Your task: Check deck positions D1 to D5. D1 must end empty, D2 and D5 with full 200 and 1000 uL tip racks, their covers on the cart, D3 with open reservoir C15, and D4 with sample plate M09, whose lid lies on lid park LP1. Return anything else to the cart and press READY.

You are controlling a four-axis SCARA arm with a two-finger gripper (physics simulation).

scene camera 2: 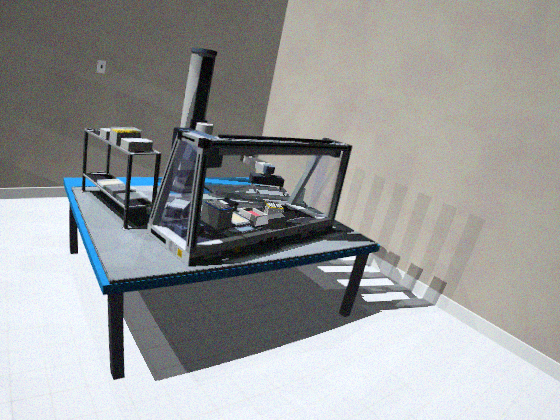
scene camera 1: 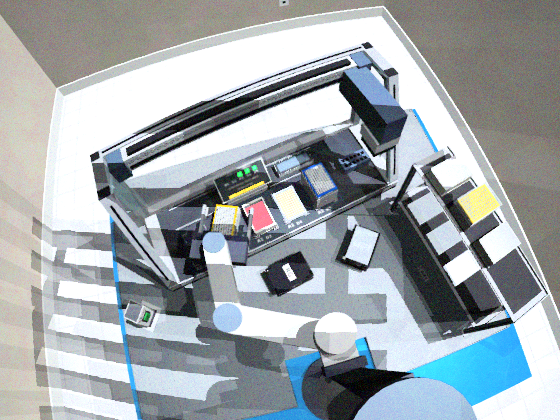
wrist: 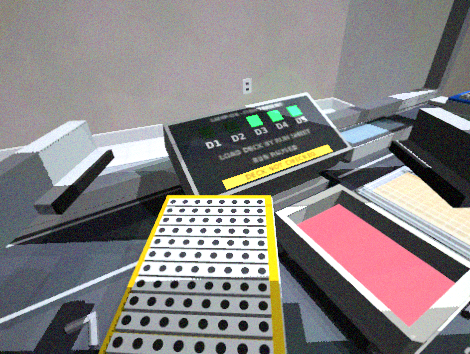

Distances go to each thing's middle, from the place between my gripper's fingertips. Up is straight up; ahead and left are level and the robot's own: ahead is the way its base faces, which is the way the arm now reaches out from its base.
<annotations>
I see my gripper 30 mm short of the blue-rimmed tip box (scene camera 1: 321, 189), 340 mm to the left of it and 80 mm above it.
</annotations>
